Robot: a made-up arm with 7 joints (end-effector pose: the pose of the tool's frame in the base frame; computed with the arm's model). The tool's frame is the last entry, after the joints. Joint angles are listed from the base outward.
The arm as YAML. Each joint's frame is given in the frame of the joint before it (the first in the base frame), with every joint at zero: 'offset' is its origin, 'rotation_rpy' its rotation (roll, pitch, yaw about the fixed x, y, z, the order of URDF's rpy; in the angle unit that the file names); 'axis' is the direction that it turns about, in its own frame. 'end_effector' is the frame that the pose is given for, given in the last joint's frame.
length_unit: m
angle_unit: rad
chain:
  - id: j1
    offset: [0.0, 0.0, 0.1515]
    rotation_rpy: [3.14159, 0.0, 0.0]
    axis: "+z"
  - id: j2
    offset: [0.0, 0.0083, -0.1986]
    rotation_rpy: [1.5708, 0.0, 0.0]
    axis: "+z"
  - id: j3
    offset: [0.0, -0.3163, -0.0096]
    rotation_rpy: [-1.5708, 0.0, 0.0]
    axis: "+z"
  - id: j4
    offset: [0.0, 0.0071, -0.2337]
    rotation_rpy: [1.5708, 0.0, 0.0]
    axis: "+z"
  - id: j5
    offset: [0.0, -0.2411, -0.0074]
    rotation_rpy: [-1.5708, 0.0, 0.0]
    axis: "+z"
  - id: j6
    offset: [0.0, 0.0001, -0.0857]
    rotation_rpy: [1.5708, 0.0, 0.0]
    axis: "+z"
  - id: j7
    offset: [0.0, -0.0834, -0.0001]
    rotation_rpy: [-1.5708, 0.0, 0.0]
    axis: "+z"
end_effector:
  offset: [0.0, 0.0, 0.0]
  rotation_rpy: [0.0, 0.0, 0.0]
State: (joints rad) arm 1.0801 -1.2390 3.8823 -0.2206 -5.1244 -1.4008 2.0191
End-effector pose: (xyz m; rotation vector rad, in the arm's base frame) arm -0.5032 0.6556 0.6711 -1.3908 0.5121 -1.5152
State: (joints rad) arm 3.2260 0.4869 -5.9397 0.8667 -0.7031 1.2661 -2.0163
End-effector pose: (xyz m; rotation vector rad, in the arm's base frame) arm -0.5996 0.1379 0.8552 -0.9640 -0.0602 -2.2444
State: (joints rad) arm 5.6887 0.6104 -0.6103 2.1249 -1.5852 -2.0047 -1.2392
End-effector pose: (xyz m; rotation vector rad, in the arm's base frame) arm 0.3325 0.2851 0.5283 -1.4345 -0.8131 0.5929
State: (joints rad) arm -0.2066 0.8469 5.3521 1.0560 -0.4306 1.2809 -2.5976
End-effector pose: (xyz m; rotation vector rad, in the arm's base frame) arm 0.5510 0.3881 0.6455 1.1542 0.0333 1.1774
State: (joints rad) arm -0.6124 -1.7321 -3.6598 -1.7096 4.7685 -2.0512 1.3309
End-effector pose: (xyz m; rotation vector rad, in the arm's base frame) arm -0.5506 -0.1424 0.4699 -0.2108 0.8106 -2.7537
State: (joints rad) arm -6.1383 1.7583 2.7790 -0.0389 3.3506 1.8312 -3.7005
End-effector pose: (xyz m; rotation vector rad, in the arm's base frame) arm 0.8143 -0.1067 0.1072 0.0527 0.5157 -0.6716
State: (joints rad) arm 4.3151 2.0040 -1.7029 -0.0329 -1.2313 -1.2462 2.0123
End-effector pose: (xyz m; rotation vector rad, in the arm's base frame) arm -0.2615 0.7360 -0.1134 0.2519 -0.1501 -2.2431
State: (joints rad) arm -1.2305 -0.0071 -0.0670 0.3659 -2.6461 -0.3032 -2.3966
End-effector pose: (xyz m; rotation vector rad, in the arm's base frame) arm 0.0847 0.1406 1.2729 2.5543 0.0381 -0.4267
